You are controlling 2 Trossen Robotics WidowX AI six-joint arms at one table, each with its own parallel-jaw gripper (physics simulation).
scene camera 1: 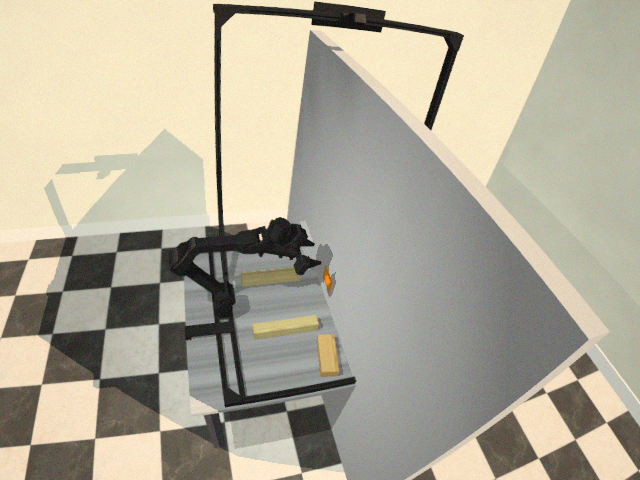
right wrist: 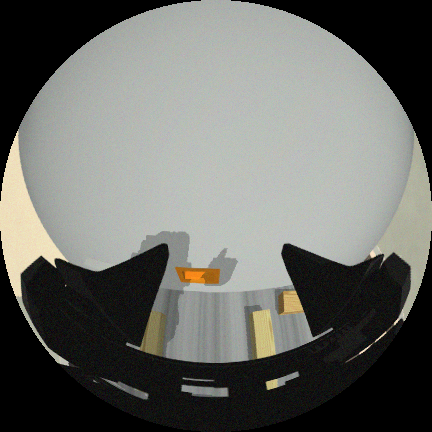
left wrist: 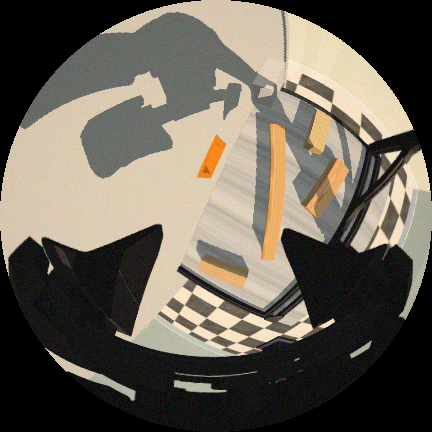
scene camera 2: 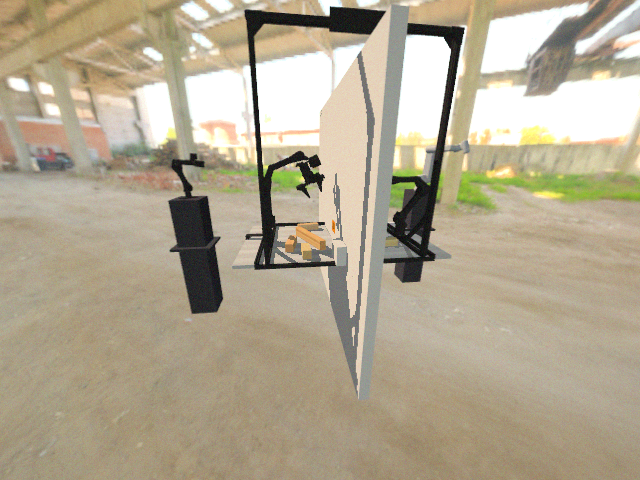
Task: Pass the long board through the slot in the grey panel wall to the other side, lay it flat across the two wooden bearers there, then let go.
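Places are measured from the left arm's base along level axes (x up, y back, z right), in metres.
Pixels of known places: left gripper, between the fingertips: (left wrist: 224,232) (scene camera 2: 315,194); right gripper, between the fingertips: (scene camera 1: 317,253) (right wrist: 227,250); right arm's base, origin of its link: (scene camera 1: 223,312) (scene camera 2: 399,234).
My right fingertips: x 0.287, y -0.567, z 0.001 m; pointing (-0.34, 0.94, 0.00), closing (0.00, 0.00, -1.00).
Observation:
For each thing: its top centre in the pictures, then the offset to it from my right fingertips. "spot": a spot on its surface instead.
- long orange-brown board, centre of its top: (left wrist: 276,192) (scene camera 2: 309,233) dz +0.039, dx -0.247, dy +0.293 m
- orange-rimmed slot, a spot on its surface: (left wrist: 212,157) (right wrist: 198,265) spot: dz +0.045, dx -0.227, dy +0.125 m
- brown block, centre of its top: (left wrist: 329,187) (scene camera 2: 291,239) dz +0.127, dx -0.256, dy +0.412 m
- pale block, centre of its top: (left wrist: 320,128) (scene camera 2: 305,246) dz +0.257, dx -0.256, dy +0.331 m
- short block, centre of its top: (right wrist: 307,298) (scene camera 1: 328,352) dz -0.254, dx -0.268, dy +0.011 m
The long orange-brown board (scene camera 2: 312,238) (left wrist: 274,195) lies on the table on one side of the grey panel wall (scene camera 1: 403,232) (scene camera 2: 347,139) (left wrist: 125,200) (right wrist: 215,150). The orange-rimmed slot (scene camera 1: 327,279) (scene camera 2: 333,226) (left wrist: 212,157) (right wrist: 198,275) sits low in the wall. My left gripper (scene camera 2: 315,193) (left wrist: 224,232) is open and empty, above the board. On the other side, my right gripper (scene camera 1: 316,253) (right wrist: 227,250) is open and empty, above the table and near the wall. Two pale bearers lie there: one bearer (scene camera 1: 271,277) (right wrist: 154,332) and the other bearer (scene camera 1: 285,326) (right wrist: 263,335), roughly parallel.
On the board's side, a brown block (scene camera 2: 291,243) (left wrist: 326,187), a pale block (left wrist: 318,131) and another block (left wrist: 223,270) lie around the board. A short block (scene camera 1: 327,354) (right wrist: 291,302) lies beside a bearer near the wall. A black frame (scene camera 1: 218,129) (scene camera 2: 254,103) rises around the table.

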